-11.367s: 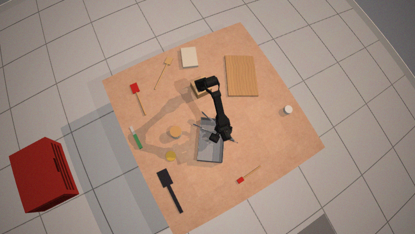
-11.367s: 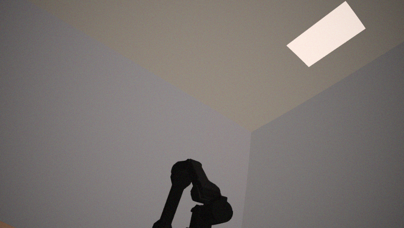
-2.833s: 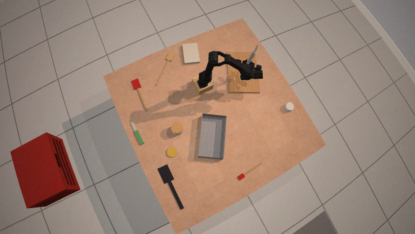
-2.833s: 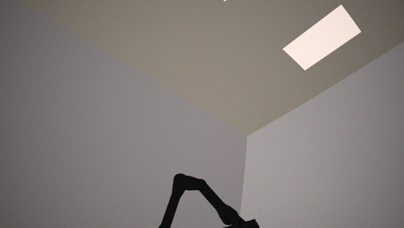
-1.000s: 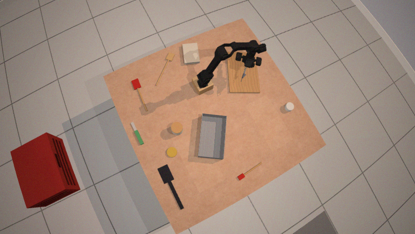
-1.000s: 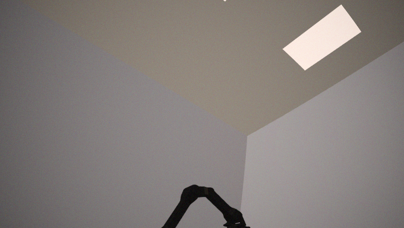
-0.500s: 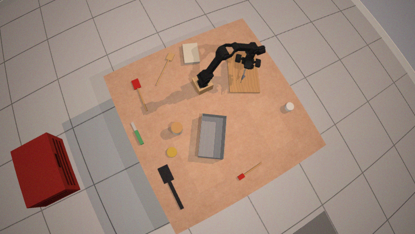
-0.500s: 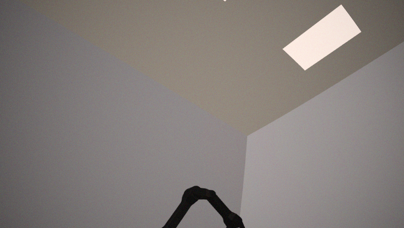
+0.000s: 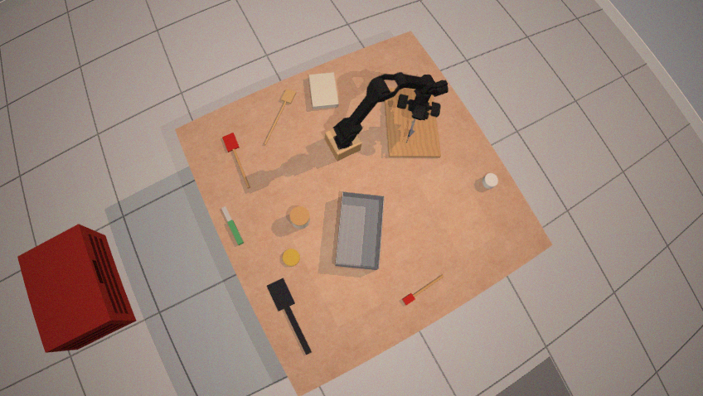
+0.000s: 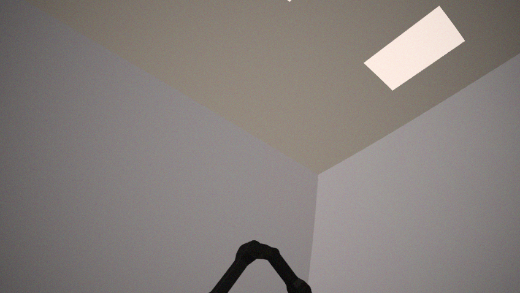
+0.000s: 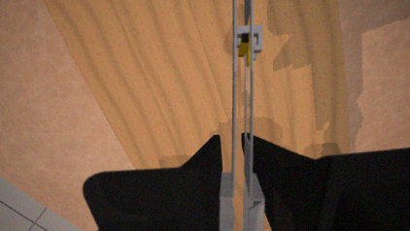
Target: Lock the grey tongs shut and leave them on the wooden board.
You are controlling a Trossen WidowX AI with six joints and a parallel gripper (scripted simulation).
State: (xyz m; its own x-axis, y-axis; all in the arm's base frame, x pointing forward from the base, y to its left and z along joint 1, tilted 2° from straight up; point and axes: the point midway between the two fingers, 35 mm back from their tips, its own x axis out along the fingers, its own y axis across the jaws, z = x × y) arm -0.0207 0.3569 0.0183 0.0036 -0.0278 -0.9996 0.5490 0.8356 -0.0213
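The wooden board lies 6 cm below my gripper tip. Round my gripper tip: cream block (33 cm to the right, 29 cm behind, 6 cm below); yellow slider part (4 cm to the right, 4 cm ahead, 3 cm above); white cylinder (40 cm ahead, 22 cm to the left, 5 cm below).
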